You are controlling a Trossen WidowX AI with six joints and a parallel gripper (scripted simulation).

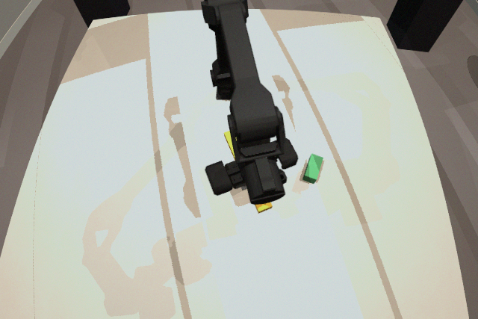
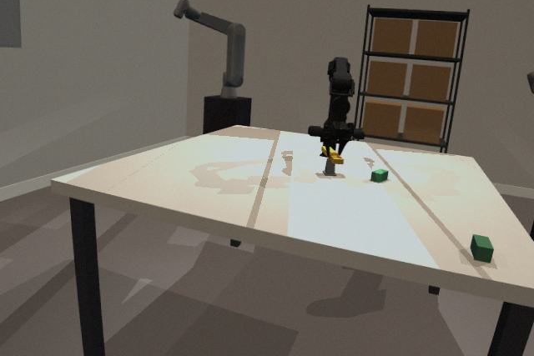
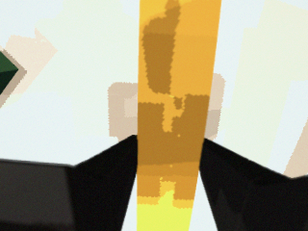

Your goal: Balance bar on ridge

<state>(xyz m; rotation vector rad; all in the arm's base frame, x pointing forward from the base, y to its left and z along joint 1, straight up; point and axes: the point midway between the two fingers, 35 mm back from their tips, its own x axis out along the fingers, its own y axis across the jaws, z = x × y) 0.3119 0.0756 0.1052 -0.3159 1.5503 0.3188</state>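
The yellow bar is 3 cm behind my gripper tip and 1 cm to the right of it. Also, from my gripper tip: dark green cube 43 cm ahead, 42 cm to the left, 5 cm below; light green block 5 cm behind, 16 cm to the left, 5 cm below.
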